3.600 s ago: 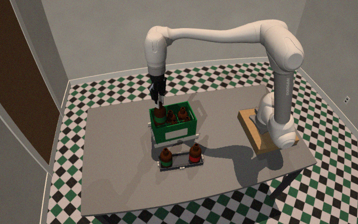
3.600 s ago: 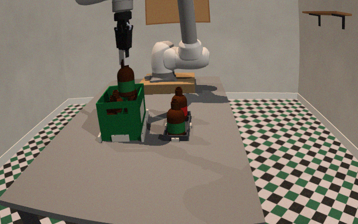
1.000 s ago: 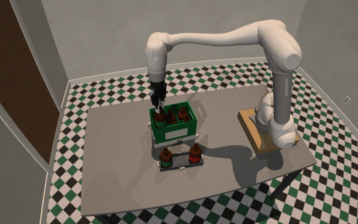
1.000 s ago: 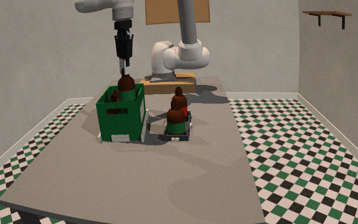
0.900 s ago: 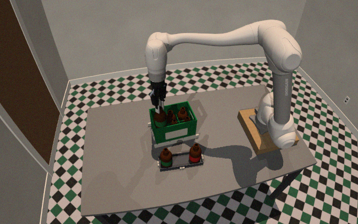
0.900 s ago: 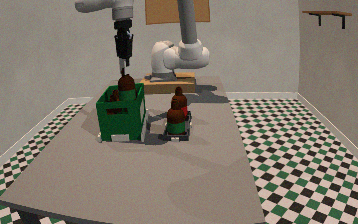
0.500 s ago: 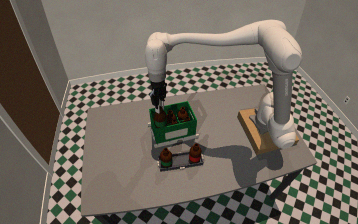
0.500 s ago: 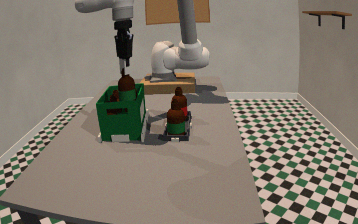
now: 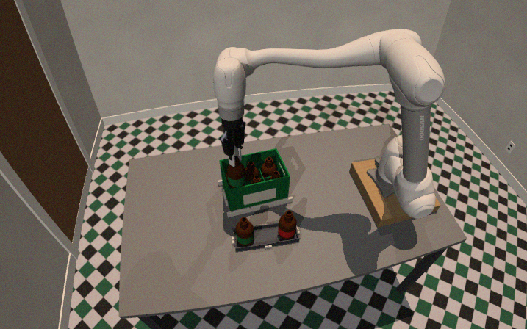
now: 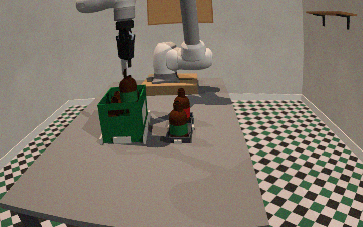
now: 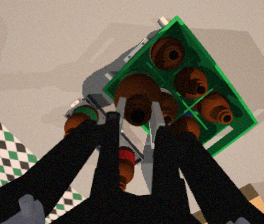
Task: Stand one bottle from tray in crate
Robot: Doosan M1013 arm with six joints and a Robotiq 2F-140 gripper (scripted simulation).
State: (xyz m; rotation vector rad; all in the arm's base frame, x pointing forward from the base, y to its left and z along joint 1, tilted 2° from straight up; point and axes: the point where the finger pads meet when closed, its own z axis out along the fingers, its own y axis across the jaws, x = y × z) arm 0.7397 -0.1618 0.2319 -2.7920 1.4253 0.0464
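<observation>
My gripper is now 23 cm above the crate, 9 cm past it and 4 cm to the left of it. From my hand the other things lie so: dark tray (30 cm below, 21 cm to the left, 6 cm behind).
</observation>
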